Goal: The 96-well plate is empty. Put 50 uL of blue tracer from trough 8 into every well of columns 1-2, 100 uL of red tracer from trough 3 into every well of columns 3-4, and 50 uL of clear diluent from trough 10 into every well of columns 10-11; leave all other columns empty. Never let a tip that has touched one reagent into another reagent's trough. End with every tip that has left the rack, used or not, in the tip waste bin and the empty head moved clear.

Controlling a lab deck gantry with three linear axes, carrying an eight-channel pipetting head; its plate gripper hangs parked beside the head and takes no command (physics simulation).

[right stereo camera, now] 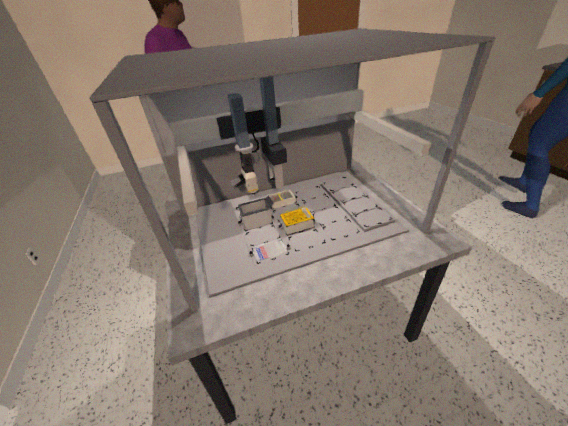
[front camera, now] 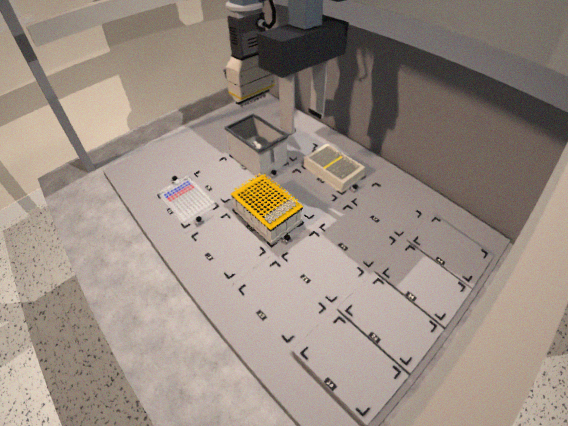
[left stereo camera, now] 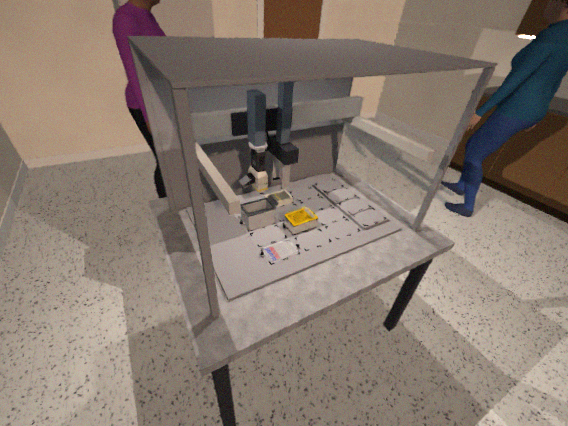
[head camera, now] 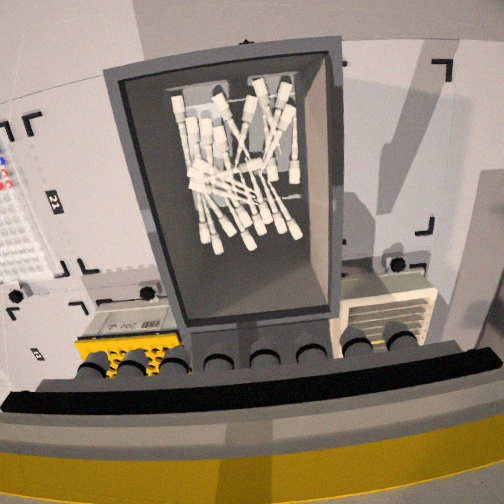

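Observation:
The pipetting head (front camera: 250, 82) (left stereo camera: 258, 177) (right stereo camera: 250, 181) is raised behind the tip waste bin (front camera: 229, 137) (head camera: 320, 318). Its eight nozzles (head camera: 265, 356) are bare. Many white used tips (head camera: 220, 185) lie crossed in the bin. The 96-well plate (front camera: 192, 205) (head camera: 15, 220) shows two blue and two red columns at one end; clear liquid elsewhere cannot be made out. The yellow tip rack (front camera: 260, 195) (head camera: 127, 345) holds white tips in a few columns at its right end. The trough block (front camera: 340, 184) (head camera: 432, 307) has a yellow divider. The parked plate gripper (front camera: 301, 123) hangs beside the head, fingers apart and empty.
The bin stands between the plate and the trough block, behind the rack. Black clamp knobs (front camera: 198, 219) (head camera: 397, 264) stand at the labware edges. Corner-marked deck slots (front camera: 305, 295) lie to the right. Two people stand outside the enclosure.

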